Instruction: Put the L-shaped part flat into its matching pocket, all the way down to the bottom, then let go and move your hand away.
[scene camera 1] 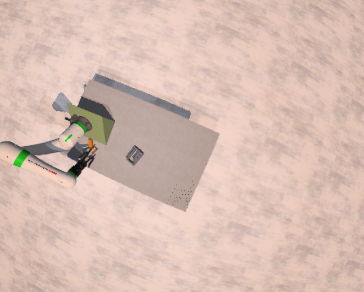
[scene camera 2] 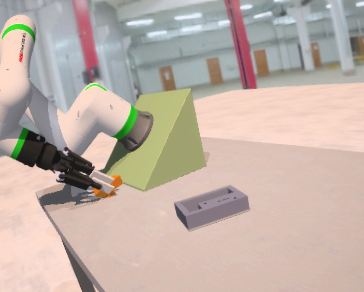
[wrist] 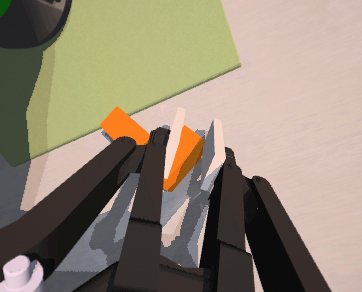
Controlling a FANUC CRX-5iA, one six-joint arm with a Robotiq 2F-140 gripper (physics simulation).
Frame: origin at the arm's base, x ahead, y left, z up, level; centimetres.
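Seen in the pictures: gripper, fingertip midpoint: (scene camera 1: 95, 149) (scene camera 2: 111, 186) (wrist: 194, 127); arm's base at its link origin: (scene camera 1: 84, 123) (scene camera 2: 139, 131).
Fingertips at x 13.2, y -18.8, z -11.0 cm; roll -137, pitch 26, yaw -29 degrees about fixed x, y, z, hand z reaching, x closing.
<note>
Offsets run from my fingertips to a thing's middle. Level surfaces: height alone.
The orange L-shaped part @[dy +1.6, dx -5.1, dz -1.4 cm] (scene camera 1: 91, 143) (scene camera 2: 117, 181) (wrist: 122, 125) is at the table's left end, beside the green wedge. My gripper (scene camera 1: 92, 153) (scene camera 2: 106, 184) (wrist: 194, 127) is nearly closed, with one arm of the part between its two pale pads. The left finger crosses over the part and hides its middle. Whether the part touches the table is hard to tell. The grey pocket block @[dy +9.5, dx +36.6, dz -1.1 cm] (scene camera 1: 129, 155) (scene camera 2: 217, 215) lies apart from the gripper, nearer the middle of the table, its recess facing up. The block does not show in the wrist view.
The green wedge (scene camera 1: 102, 131) (scene camera 2: 175, 145) (wrist: 140, 55) stands close behind the part and carries the arm's round base (scene camera 2: 140, 131). The table @[dz -2.9 cm] (scene camera 1: 175, 150) (scene camera 2: 285, 200) has its left edge near the gripper.
</note>
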